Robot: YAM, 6 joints.
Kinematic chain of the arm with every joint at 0, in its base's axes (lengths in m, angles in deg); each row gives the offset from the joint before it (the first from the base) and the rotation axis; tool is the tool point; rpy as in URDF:
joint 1: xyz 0 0 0.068 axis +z
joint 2: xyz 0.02 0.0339 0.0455 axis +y
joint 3: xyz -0.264 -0.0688 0 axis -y
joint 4: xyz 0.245 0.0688 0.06 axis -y
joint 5: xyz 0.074 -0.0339 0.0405 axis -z
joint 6: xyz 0.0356 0 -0.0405 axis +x
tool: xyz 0 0 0 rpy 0 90 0
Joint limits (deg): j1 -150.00..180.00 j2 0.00..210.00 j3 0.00..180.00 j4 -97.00..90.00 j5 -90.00..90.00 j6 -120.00..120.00
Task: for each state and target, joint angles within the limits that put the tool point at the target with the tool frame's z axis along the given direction. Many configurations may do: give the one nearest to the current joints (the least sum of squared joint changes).
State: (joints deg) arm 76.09 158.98 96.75 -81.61 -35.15 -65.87
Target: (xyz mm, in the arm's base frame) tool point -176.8 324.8 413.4 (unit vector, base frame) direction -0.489 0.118 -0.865
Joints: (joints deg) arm 116.44 117.57 144.95 -96.89 -22.65 -65.87
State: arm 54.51 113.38 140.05 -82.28 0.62 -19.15
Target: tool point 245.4 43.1 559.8 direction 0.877 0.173 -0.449
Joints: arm 9.79 98.17 152.59 -81.10 -1.23 -19.15
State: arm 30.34 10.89 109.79 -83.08 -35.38 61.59
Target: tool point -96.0 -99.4 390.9 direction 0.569 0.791 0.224
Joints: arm 47.65 0.11 76.50 -63.37 -6.45 61.59
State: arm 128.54 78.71 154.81 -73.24 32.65 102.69
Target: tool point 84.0 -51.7 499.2 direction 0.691 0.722 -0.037
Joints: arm 127.50 35.56 106.05 -84.16 81.00 102.69
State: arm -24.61 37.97 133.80 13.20 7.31 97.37
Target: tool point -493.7 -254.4 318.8 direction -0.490 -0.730 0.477
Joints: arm 25.62 6.97 145.61 9.16 26.50 97.37
